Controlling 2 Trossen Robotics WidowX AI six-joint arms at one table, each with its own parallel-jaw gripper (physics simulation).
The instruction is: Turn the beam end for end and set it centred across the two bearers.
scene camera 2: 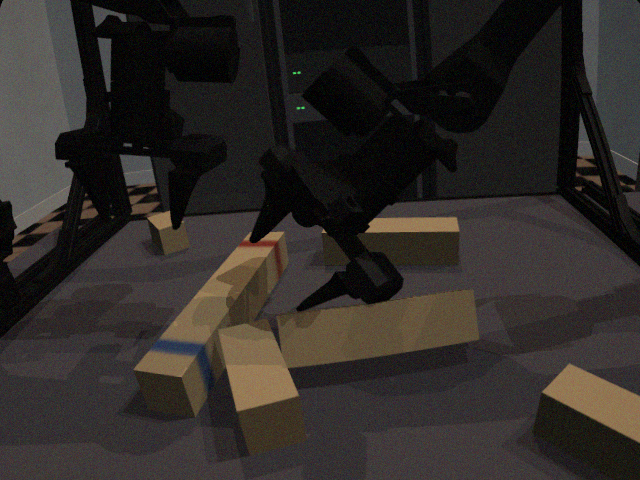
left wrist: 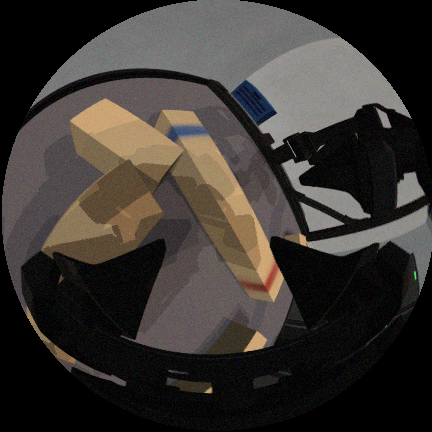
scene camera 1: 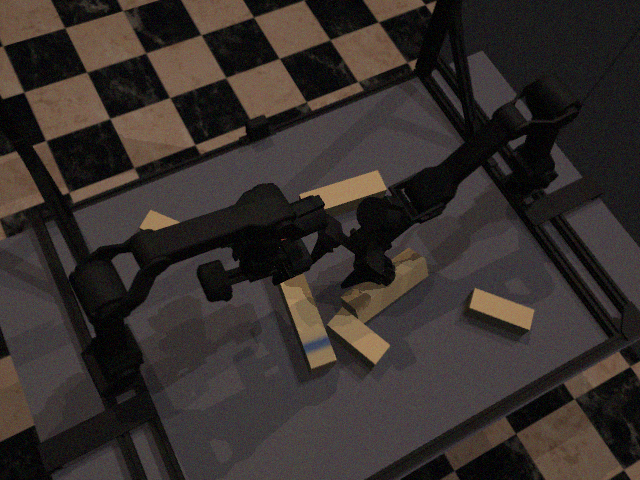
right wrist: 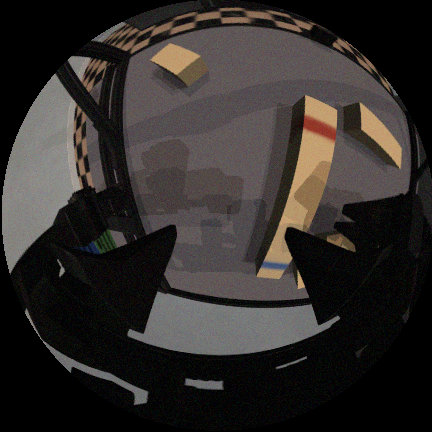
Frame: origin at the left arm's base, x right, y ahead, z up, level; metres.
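Seen in the pictures: left gripper, fingertip midpoint: [scene camera 2: 274,275] [left wrist: 218,243] [scene camera 1: 324,276] [right wrist: 337,217]; right gripper, fingertip midpoint: [scene camera 2: 139,224] [left wrist: 304,169] [scene camera 1: 250,291] [right wrist: 232,231]; left arm's base, link origin: [scene camera 1: 520,184]; right arm's base, link origin: [left wrist: 273,157] [scene camera 1: 117,376] [right wrist: 117,196].
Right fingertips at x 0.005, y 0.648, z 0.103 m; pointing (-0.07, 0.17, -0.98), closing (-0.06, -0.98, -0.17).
Offsets run from my right fingertips to a thing's top centre.
The beam {dy -0.090, dx -0.012, dz -0.075 m} [scene camera 1: 308,325] [scene camera 2: 204,304] [left wrist: 222,200] [right wrist: 315,160], pale wood with a blue and a red band, lies on the table, blue end nearest scene camera 2. One long plain block, seemingly a bearer {dy -0.278, dx +0.137, dz -0.075 m} [scene camera 1: 346,190] [scene camera 2: 413,248] [right wrist: 382,135], lies beyond. The other {dy -0.254, dx -0.078, dz -0.057 m} [scene camera 1: 398,289] [scene camera 2: 382,330] [left wrist: 90,230] looks tipped about its long axis, a left finger at its upper edge. My left gripper [scene camera 1: 329,273] [scene camera 2: 275,274] [left wrist: 218,243] is open and empty, tilted between beam and this block. My right gripper [scene camera 2: 140,222] [right wrist: 232,231] is open and empty above the table, left of the beam in scene camera 2.
A short block {dy -0.152, dx -0.144, dz -0.072 m} [scene camera 1: 359,338] [scene camera 2: 263,366] [left wrist: 120,135] lies between the beam's blue end and the tipped block. Another block {dy -0.431, dx -0.223, dz -0.078 m} [scene camera 1: 501,310] [scene camera 2: 594,413] lies at the right, and a small one {dy +0.083, dx +0.226, dz -0.078 m} [scene camera 1: 156,221] [scene camera 2: 169,235] [right wrist: 180,60] at the far left. The arms are close together.
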